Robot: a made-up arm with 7 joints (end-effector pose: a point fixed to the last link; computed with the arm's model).
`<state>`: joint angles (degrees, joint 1 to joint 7).
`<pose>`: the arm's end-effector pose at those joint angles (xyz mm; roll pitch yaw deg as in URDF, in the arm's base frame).
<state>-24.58 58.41 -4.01 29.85 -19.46 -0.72 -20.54</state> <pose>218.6 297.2 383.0 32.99 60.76 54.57</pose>
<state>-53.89 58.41 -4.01 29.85 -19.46 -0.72 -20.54</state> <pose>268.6 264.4 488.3 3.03 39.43 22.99</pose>
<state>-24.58 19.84 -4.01 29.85 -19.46 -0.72 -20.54</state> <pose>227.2 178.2 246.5 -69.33 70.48 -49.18</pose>
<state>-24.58 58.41 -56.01 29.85 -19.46 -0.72 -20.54</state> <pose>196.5 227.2 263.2 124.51 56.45 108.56</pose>
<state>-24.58 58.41 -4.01 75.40 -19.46 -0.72 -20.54</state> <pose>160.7 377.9 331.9 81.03 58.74 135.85</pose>
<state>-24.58 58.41 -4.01 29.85 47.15 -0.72 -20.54</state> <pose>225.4 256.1 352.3 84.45 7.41 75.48</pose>
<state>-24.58 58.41 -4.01 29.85 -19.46 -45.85 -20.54</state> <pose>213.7 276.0 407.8 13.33 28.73 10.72</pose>
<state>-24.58 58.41 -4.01 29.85 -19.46 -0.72 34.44</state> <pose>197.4 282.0 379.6 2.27 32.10 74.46</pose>
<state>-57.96 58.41 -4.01 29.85 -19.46 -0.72 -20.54</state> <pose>270.9 259.7 504.5 0.87 35.90 20.58</pose>
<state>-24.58 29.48 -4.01 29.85 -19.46 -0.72 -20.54</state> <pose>227.3 216.1 272.8 -40.69 75.08 -20.19</pose>
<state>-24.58 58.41 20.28 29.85 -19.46 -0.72 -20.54</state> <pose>186.5 333.6 429.8 1.14 50.09 40.82</pose>
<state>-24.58 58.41 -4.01 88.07 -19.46 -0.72 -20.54</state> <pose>133.0 391.1 323.4 88.20 53.33 152.55</pose>
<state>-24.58 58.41 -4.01 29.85 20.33 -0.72 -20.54</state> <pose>224.9 268.5 370.4 70.07 30.13 75.37</pose>
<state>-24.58 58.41 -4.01 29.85 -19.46 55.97 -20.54</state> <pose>191.2 313.9 357.6 113.72 51.12 162.67</pose>
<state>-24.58 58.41 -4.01 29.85 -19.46 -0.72 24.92</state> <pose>200.0 285.6 381.3 7.59 36.46 70.23</pose>
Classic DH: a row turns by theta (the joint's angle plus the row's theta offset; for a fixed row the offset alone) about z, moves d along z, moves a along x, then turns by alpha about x. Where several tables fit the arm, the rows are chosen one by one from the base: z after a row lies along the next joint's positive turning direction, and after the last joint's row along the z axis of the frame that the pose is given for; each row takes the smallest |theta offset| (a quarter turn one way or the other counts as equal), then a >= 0, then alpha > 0; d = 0 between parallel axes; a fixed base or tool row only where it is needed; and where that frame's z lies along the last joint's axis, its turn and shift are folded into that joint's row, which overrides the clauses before.
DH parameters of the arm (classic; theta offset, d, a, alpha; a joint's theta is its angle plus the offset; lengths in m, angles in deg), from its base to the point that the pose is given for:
base (fixed): -4.07 0.4569 0.0141 -74.51
joint 1: -75.12 0.0609 -0.0191 -90
joint 2: 74 -0.0024 -0.0174 90
joint 3: 90 -0.2224 0.0175 -90
joint 4: -90 0.0064 0.0004 -90
joint 5: 0 0.0987 0.035 90
joint 6: 90 -0.0007 0.042 90
joint 7: -45.37 -0.0031 -0.0256 -66.06
tool (fixed): 62.27 0.0137 0 0

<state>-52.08 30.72 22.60 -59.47 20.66 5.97 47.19</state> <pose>119.0 129.0 426.3 -92.97 -40.74 67.86</pose>
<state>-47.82 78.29 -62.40 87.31 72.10 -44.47 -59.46</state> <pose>156.2 383.6 332.9 -164.32 -23.37 97.52</pose>
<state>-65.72 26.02 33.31 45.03 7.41 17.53 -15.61</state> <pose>318.3 228.5 409.5 -48.82 60.39 -0.44</pose>
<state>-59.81 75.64 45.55 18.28 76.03 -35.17 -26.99</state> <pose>169.6 263.3 602.3 38.86 -37.73 85.32</pose>
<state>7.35 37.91 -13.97 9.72 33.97 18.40 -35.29</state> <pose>97.0 194.3 235.7 126.50 38.92 108.26</pose>
